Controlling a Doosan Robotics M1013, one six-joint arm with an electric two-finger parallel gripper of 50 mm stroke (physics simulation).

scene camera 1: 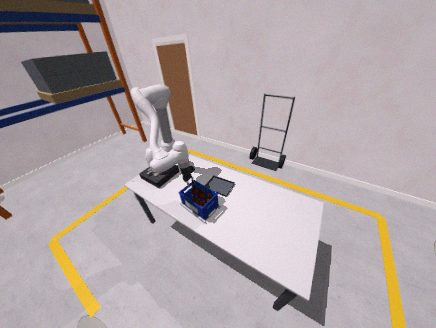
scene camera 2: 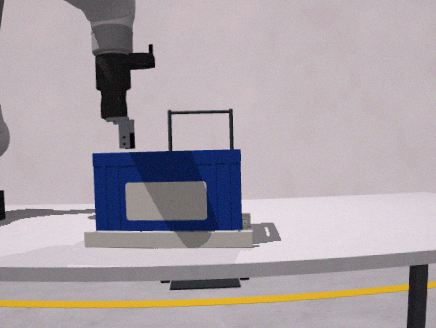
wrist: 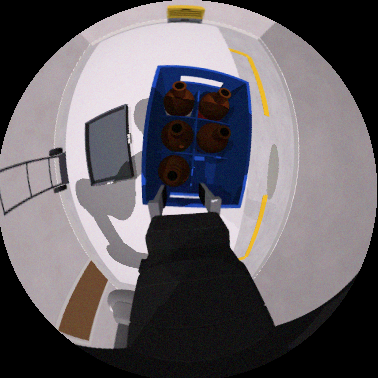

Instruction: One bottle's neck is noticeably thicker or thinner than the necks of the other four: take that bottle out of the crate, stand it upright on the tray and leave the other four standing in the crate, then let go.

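Frame: origin at the arm's base, x ahead, y left, z up, level; millimetres.
Where they show: gripper, fingertip midpoint: (scene camera 1: pixel 191 184) (scene camera 2: pixel 127 148) (wrist: pixel 182 190).
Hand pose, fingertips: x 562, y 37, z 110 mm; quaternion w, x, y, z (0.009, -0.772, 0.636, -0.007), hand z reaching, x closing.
After its pixels a point has its place.
The blue crate (scene camera 1: pixel 212 207) @(x 802, y 49, z -3 mm) (scene camera 2: pixel 225 192) @(x 784, y -62, z 24 mm) (wrist: pixel 243 167) @(x 616, y -69, z 95 mm) stands on the table. Brown bottles stand in it in the wrist view: far left (wrist: pixel 179 103) @(x 728, y 68, z 48 mm), far right (wrist: pixel 214 107) @(x 737, y -7, z 48 mm), middle left (wrist: pixel 176 140) @(x 643, y 59, z 52 mm), middle right (wrist: pixel 211 138) @(x 661, y -9, z 52 mm) and near left (wrist: pixel 172 164) @(x 596, y 59, z 74 mm). The near right compartment holds no bottle. I cannot tell surely which neck differs. The dark grey tray (scene camera 1: pixel 222 185) @(x 649, y 337, z -70 mm) (wrist: pixel 107 145) @(x 631, y 305, z -69 mm) lies bare beside the crate, left in the wrist view. My gripper (scene camera 1: pixel 191 182) @(x 562, y 37, z 110 mm) (scene camera 2: pixel 127 145) @(x 562, y 37, z 110 mm) (wrist: pixel 182 190) @(x 562, y 37, z 110 mm) is open and empty, just above the crate's near end, close to the near left bottle.
The white table (scene camera 1: pixel 270 220) @(x 1206, y 305, z -75 mm) (scene camera 2: pixel 350 225) @(x 1042, y 126, z -75 mm) carries the crate and tray. A low pale strip (scene camera 2: pixel 168 239) @(x 681, y -82, z -58 mm) runs along the crate's foot in scene camera 2. A hand truck (scene camera 1: pixel 264 129) stands by the wall, and shelving (scene camera 1: pixel 114 60) stands at the left in scene camera 1.
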